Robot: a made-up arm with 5 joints. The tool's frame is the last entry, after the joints. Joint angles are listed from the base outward.
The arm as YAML. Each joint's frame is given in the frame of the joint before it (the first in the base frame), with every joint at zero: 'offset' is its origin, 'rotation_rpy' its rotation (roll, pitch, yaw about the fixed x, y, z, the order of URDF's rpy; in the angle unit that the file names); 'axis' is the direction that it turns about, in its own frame. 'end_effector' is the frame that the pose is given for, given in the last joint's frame.
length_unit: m
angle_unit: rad
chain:
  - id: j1
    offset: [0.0, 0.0, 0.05]
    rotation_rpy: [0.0, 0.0, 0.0]
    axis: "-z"
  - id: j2
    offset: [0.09, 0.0, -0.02]
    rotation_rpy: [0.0, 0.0, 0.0]
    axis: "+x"
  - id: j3
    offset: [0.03, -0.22, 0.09]
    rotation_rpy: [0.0, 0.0, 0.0]
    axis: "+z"
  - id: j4
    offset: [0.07, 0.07, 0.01]
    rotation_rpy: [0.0, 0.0, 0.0]
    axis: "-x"
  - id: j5
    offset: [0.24, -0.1, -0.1]
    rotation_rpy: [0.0, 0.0, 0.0]
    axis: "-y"
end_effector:
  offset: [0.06, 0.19, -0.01]
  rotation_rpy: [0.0, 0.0, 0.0]
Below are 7 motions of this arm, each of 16 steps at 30 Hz.
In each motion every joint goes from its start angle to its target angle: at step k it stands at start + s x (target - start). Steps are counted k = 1, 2, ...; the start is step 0. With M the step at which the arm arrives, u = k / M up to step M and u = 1 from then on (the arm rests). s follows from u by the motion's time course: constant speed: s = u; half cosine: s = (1 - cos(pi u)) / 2; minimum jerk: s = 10 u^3 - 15 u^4 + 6 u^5.
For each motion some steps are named. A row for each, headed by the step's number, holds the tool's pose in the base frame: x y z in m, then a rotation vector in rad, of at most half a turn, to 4 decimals.
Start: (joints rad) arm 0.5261 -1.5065 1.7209 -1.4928 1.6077
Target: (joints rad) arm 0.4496 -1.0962 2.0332 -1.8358 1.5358
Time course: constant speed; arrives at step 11
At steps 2, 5, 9, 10, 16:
2: 0.0493 0.1984 -0.0121 0.1835 0.1416 -0.4817
5: 0.0326 0.2104 0.0230 0.3058 0.2319 -0.5262
9: 0.0065 0.2159 0.0703 0.4557 0.3712 -0.5627
10: -0.0006 0.2154 0.0819 0.4904 0.4089 -0.5676
16: -0.0079 0.2141 0.0934 0.5238 0.4478 -0.5710

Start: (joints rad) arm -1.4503 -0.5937 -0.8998 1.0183 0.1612
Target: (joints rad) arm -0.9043 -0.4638 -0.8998 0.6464 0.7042
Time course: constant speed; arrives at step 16
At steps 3, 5, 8, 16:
3: 0.4957 0.2839 0.2661 -1.1481 -0.9295 0.3165
5: 0.5137 0.2566 0.2573 -1.1180 -0.9315 0.3158
8: 0.5369 0.2133 0.2452 -1.0709 -0.9413 0.3050
16: 0.5754 0.0867 0.2192 -0.9476 -1.0080 0.2204

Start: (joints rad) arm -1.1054 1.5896 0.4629 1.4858 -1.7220
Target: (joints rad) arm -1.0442 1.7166 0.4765 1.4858 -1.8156
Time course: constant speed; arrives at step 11
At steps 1, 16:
1: 0.1814 0.3738 -0.1308 -0.6369 1.1757 1.0415
16: 0.1835 0.3670 -0.1258 -0.5542 1.3048 1.0553

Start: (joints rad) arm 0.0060 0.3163 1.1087 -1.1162 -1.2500
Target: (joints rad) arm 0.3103 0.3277 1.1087 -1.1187 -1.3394
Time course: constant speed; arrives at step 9
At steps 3, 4, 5, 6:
3: 0.0488 0.1291 0.1908 0.4701 1.3392 1.7501
4: 0.0527 0.1267 0.1908 0.4828 1.3299 1.7280
5: 0.0565 0.1242 0.1909 0.4955 1.3206 1.7060
6: 0.0602 0.1216 0.1909 0.5080 1.3112 1.6839

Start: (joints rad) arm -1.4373 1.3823 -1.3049 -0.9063 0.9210
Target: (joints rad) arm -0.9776 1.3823 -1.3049 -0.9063 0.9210
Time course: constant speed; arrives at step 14
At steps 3, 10, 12, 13, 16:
3: 0.3102 0.3156 -0.4523 0.6708 0.4821 -0.9504
10: 0.3740 0.2366 -0.4523 0.7369 0.4105 -1.1665
12: 0.3887 0.2115 -0.4523 0.7551 0.3887 -1.2281
13: 0.3954 0.1987 -0.4523 0.7641 0.3776 -1.2588
16: 0.4017 0.1856 -0.4523 0.7730 0.3663 -1.2896

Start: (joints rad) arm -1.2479 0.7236 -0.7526 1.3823 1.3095
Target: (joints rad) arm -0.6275 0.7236 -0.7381 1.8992 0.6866
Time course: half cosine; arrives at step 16
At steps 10, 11, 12, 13, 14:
10: 0.5234 0.0299 -0.2612 -0.8847 -0.4706 0.9262
11: 0.5273 -0.0045 -0.2618 -0.9512 -0.3992 0.8776
12: 0.5290 -0.0351 -0.2620 -1.0072 -0.3352 0.8334
13: 0.5292 -0.0603 -0.2620 -1.0517 -0.2816 0.7962
14: 0.5285 -0.0791 -0.2618 -1.0839 -0.2413 0.7680

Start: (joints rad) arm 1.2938 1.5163 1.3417 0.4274 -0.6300
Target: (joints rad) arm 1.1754 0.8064 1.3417 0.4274 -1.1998
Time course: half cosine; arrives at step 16
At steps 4, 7, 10, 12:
4: 0.1203 -0.0791 0.1574 0.0827 -0.6254 -0.2055
7: 0.1450 -0.0683 0.1300 0.0323 -0.3112 -0.1613
10: 0.1628 -0.0572 0.0945 -0.0359 0.0412 -0.1220
12: 0.1679 -0.0520 0.0736 -0.0796 0.2379 -0.1056

